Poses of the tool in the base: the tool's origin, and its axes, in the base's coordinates. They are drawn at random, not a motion.
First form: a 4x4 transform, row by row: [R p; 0 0 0 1], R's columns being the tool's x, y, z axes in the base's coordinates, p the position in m. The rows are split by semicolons.
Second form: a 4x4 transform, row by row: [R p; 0 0 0 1], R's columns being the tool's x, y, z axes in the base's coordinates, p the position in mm. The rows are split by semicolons. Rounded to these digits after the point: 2 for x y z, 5 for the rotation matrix.
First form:
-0.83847, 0.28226, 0.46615, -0.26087; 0.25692, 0.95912, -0.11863, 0.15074; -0.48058, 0.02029, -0.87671, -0.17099; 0, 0, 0, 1
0.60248, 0.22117, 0.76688, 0.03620; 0.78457, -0.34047, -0.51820, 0.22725; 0.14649, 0.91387, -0.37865, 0.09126; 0, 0, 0, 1
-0.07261, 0.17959, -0.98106, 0.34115; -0.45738, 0.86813, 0.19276, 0.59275; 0.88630, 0.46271, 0.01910, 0.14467; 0, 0, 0, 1
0.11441, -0.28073, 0.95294, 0.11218; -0.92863, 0.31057, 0.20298, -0.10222; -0.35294, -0.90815, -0.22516, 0.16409; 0, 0, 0, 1
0.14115, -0.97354, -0.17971, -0.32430; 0.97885, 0.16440, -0.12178, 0.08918; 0.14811, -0.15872, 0.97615, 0.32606; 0, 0, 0, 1
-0.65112, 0.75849, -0.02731, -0.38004; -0.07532, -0.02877, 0.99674, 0.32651; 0.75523, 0.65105, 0.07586, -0.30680; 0, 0, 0, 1
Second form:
-0.83847, 0.28226, 0.46615, -260.87; 0.25692, 0.95912, -0.11863, 150.74; -0.48058, 0.02029, -0.87671, -170.99; 0, 0, 0, 1
0.60248, 0.22117, 0.76688, 36.20; 0.78457, -0.34047, -0.51820, 227.25; 0.14649, 0.91387, -0.37865, 91.26; 0, 0, 0, 1
-0.07261, 0.17959, -0.98106, 341.15; -0.45738, 0.86813, 0.19276, 592.75; 0.88630, 0.46271, 0.01910, 144.67; 0, 0, 0, 1
0.11441, -0.28073, 0.95294, 112.18; -0.92863, 0.31057, 0.20298, -102.22; -0.35294, -0.90815, -0.22516, 164.09; 0, 0, 0, 1
0.14115, -0.97354, -0.17971, -324.30; 0.97885, 0.16440, -0.12178, 89.18; 0.14811, -0.15872, 0.97615, 326.06; 0, 0, 0, 1
-0.65112, 0.75849, -0.02731, -380.04; -0.07532, -0.02877, 0.99674, 326.51; 0.75523, 0.65105, 0.07586, -306.80; 0, 0, 0, 1

